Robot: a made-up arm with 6 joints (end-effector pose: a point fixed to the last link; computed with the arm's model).
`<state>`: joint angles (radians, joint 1 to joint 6).
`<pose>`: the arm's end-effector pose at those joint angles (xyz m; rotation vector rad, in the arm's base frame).
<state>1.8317 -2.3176 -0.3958 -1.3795 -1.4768 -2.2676</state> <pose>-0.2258 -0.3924 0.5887 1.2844 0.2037 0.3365</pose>
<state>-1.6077 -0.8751 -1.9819 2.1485 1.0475 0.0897</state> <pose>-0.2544 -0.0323 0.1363 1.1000 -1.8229 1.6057</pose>
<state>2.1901 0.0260 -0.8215 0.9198 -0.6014 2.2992</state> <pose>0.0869 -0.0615 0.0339 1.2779 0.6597 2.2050</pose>
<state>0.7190 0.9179 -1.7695 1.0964 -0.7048 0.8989</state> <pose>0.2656 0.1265 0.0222 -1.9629 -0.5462 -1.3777</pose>
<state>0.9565 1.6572 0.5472 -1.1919 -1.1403 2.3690</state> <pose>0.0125 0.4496 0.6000 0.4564 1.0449 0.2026</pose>
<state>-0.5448 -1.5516 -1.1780 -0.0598 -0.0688 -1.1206</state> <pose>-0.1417 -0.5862 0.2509 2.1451 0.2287 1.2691</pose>
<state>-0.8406 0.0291 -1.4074 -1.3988 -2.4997 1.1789</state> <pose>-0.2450 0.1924 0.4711 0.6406 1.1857 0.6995</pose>
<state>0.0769 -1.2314 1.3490 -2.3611 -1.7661 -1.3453</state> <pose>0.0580 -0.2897 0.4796 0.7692 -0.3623 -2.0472</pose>
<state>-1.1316 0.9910 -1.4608 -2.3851 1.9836 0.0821</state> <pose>-0.0345 0.1086 0.1837 1.8958 1.0812 1.1963</pose>
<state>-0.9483 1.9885 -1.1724 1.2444 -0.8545 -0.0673</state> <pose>0.1474 0.2715 -0.4804 -1.3424 1.4991 -0.7255</pose>
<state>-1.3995 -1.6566 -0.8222 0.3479 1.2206 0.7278</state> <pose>-0.0460 -0.2523 0.4117 1.2368 -0.5223 -0.2820</pose>
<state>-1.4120 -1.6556 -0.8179 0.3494 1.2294 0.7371</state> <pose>-0.0400 -0.2506 0.4126 1.2270 -0.5105 -0.2962</pose>
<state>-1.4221 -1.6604 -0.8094 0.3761 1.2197 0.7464</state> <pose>-0.0432 -0.2555 0.4132 1.2422 -0.5066 -0.2798</pose>
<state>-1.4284 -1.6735 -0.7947 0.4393 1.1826 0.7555</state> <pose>-0.0599 -0.2706 0.4124 1.2930 -0.5164 -0.2181</pose>
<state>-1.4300 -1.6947 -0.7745 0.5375 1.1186 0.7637</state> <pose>-0.0892 -0.2967 0.4065 1.3753 -0.5453 -0.1112</pose>
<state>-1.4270 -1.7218 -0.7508 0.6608 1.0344 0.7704</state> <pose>-0.1262 -0.3319 0.3908 1.4751 -0.5965 0.0307</pose>
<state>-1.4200 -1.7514 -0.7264 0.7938 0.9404 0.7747</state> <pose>-0.1635 -0.3708 0.3631 1.5746 -0.6686 0.1902</pose>
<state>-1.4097 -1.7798 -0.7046 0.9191 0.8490 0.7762</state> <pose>-0.1946 -0.4064 0.3267 1.6585 -0.7533 0.3458</pose>
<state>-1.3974 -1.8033 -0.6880 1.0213 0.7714 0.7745</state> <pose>-0.2161 -0.4335 0.2893 1.7186 -0.8358 0.4785</pose>
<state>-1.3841 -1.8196 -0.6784 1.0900 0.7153 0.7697</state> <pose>-0.2287 -0.4506 0.2590 1.7540 -0.9010 0.5761</pose>
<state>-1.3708 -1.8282 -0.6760 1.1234 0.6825 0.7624</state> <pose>-0.2352 -0.4590 0.2403 1.7691 -0.9406 0.6361</pose>
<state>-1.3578 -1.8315 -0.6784 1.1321 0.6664 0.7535</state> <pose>-0.2385 -0.4622 0.2305 1.7726 -0.9599 0.6697</pose>
